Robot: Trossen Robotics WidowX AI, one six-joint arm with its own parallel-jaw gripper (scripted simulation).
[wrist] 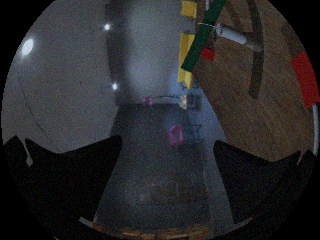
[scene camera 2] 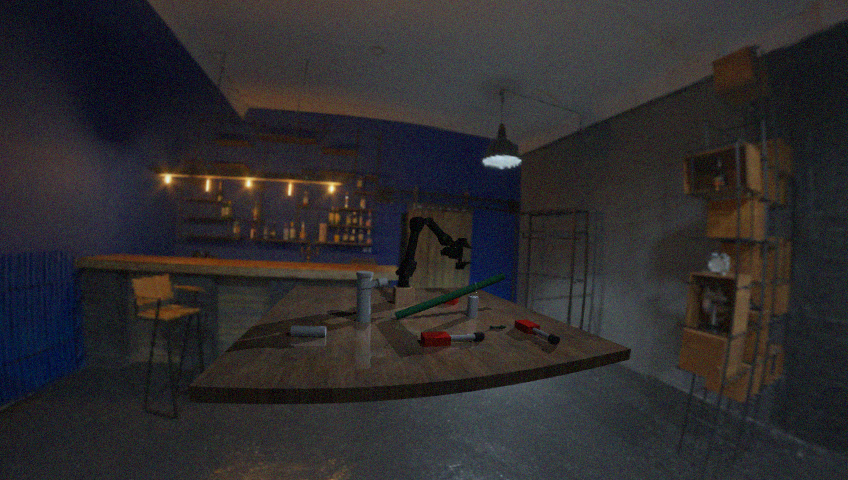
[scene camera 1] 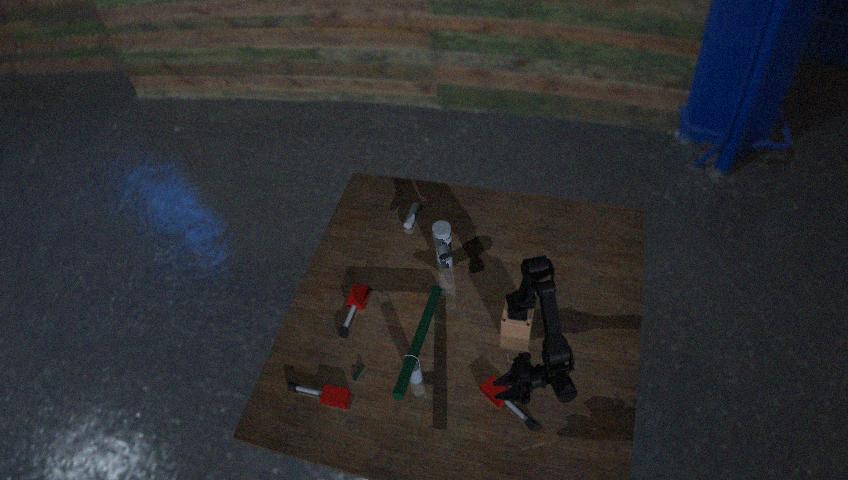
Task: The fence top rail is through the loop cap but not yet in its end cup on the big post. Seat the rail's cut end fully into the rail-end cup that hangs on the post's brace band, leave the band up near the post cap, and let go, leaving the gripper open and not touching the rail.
Scene:
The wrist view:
my gripper
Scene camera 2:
green top rail
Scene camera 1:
my gripper
green top rail

